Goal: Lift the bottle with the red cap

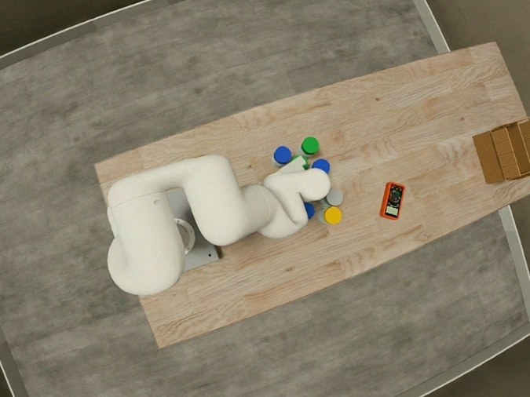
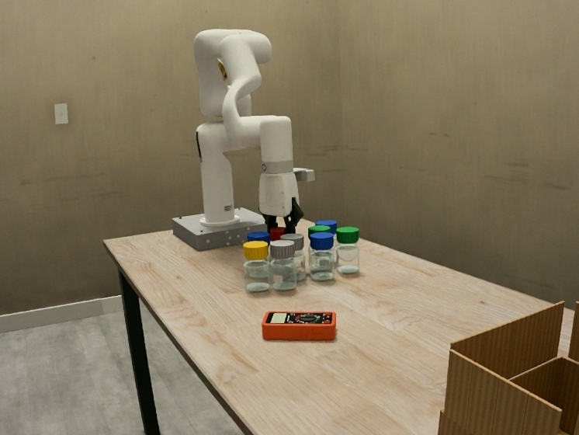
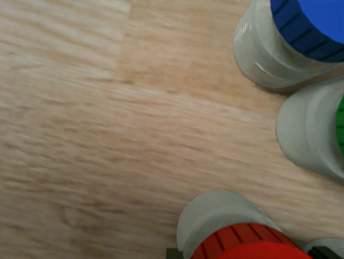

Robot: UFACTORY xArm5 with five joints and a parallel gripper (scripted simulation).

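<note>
Now: the red-capped bottle 40 mm below my hand. Round my hand: orange multimeter (350 mm ahead, 150 mm to the right, 80 mm below); yellow-capped bottle (90 mm ahead, 110 mm to the right, 40 mm below).
</note>
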